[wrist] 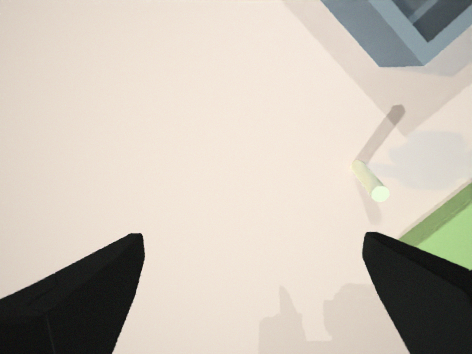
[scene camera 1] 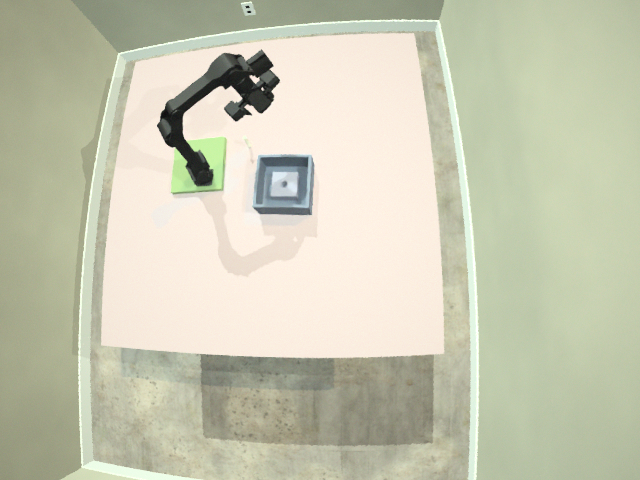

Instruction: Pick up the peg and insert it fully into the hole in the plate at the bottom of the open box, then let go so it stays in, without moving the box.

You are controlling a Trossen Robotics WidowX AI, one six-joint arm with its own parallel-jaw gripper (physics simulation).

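Frame: origin at the arm's base, x back, y right, z up, level; centimetres.
Where they show: gripper, between the fingertips: [wrist: 254,244]; arm's base, origin of its link: [scene camera 1: 204,177].
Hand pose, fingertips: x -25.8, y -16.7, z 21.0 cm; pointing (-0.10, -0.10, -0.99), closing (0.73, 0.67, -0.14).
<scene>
Each offset is from my fingertips to the centre of the thing. "spot": to the spot under its first point. Level surfaces: height alone.
A pale yellow-green peg @[dy +3.7, dx +9.5, dz -19.4 cm] [scene camera 1: 247,141] [wrist: 368,180] stands upright on the table between the green base square and the box. My gripper [scene camera 1: 253,97] [wrist: 254,244] is open and empty, high above the table and beyond the peg in the scene view. In the wrist view the peg is ahead of the fingertips, near the line of the right finger. The blue-grey open box @[dy +21.3, dx -5.9, dz -18.5 cm] [scene camera 1: 284,210] [wrist: 395,47] stands right of the peg in the scene view. A light plate @[dy +21.3, dx -5.9, dz -20.0 cm] [scene camera 1: 277,191] with a dark central hole @[spot: dy +20.5, dx -5.5, dz -19.5 cm] [scene camera 1: 284,183] lies at its bottom. The plate does not show in the wrist view.
The arm's base stands on a green square [scene camera 1: 215,178] [wrist: 450,235], close to the peg's left in the scene view. The pink table top @[dz -23.5 cm] [scene camera 1: 361,258] extends around the box. The near box wall rises beside the peg. Shadows of the arm cross the table.
</scene>
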